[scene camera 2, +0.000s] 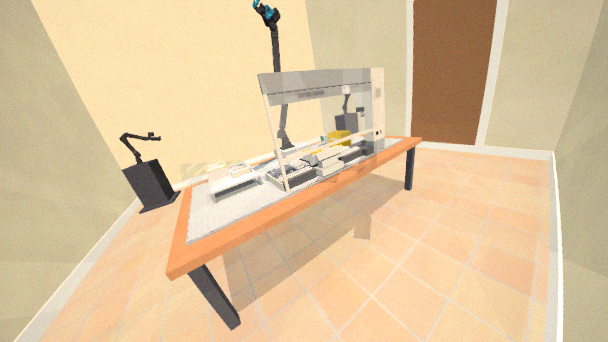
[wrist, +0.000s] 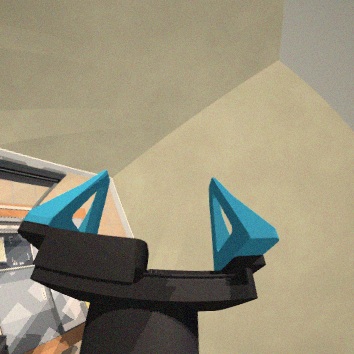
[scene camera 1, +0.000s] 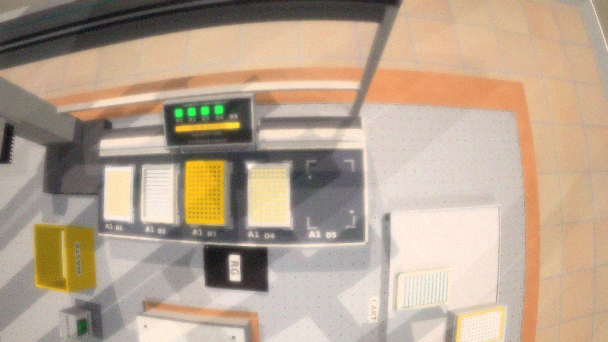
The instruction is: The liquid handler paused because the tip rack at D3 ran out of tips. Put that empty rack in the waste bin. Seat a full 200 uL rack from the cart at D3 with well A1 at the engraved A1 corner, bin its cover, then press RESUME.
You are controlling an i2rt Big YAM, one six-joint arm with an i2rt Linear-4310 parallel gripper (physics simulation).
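Frame: origin at the arm's base, x left, y back, z up, level; metres.
Seen in the pictures: gripper, between the fingertips: (wrist: 158, 178).
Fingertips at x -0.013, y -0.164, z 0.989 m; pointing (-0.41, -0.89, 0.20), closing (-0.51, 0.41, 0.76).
A point is followed by its place in that frame.
My gripper (scene camera 2: 261, 7) @(x -0.013, y -0.164, z 0.990 m) (wrist: 158, 178) @(x -0.013, y -0.164, z 0.990 m) is open and empty, raised high above the bench and apart from every rack. The yellow rack (scene camera 1: 205, 192) @(x 0.042, y -0.402, z 0.024 m) with dark open holes sits at D3; the A1 mark is at its lower left in scene camera 1. The yellow waste bin (scene camera 1: 85, 281) @(x 0.372, y -0.123, z -0.028 m) (scene camera 2: 340, 138) stands at the left. The cart (scene camera 1: 445, 235) @(x -0.464, y -0.376, z -0.023 m) at the right bears a pale striped rack (scene camera 1: 423, 289) @(x -0.423, y -0.256, z 0.000 m) and a yellow-rimmed rack (scene camera 1: 480, 326) @(x -0.568, y -0.177, z 0.048 m), cut off by the view's lower edge. Their tip sizes and any cover cannot be read. The RESUME box has a green button (scene camera 1: 82, 327) @(x 0.358, y -0.005, z 0.003 m).
A pale rack (scene camera 1: 118, 194) @(x 0.288, y -0.364, z -0.028 m), a white ribbed one (scene camera 1: 159, 194) @(x 0.167, y -0.383, z -0.021 m) and a cream one (scene camera 1: 269, 196) @(x -0.080, y -0.418, z -0.029 m) sit at D1, D2 and D4. The screen (scene camera 1: 209, 121) @(x 0.058, y -0.543, z 0.031 m) shows green squares and a yellow bar. A black RG block (scene camera 1: 215, 267) @(x 0.027, y -0.244, z -0.075 m) lies before the deck. The handler's frame (scene camera 2: 320, 82) @(x 0.063, y -0.597, z 0.405 m) spans above.
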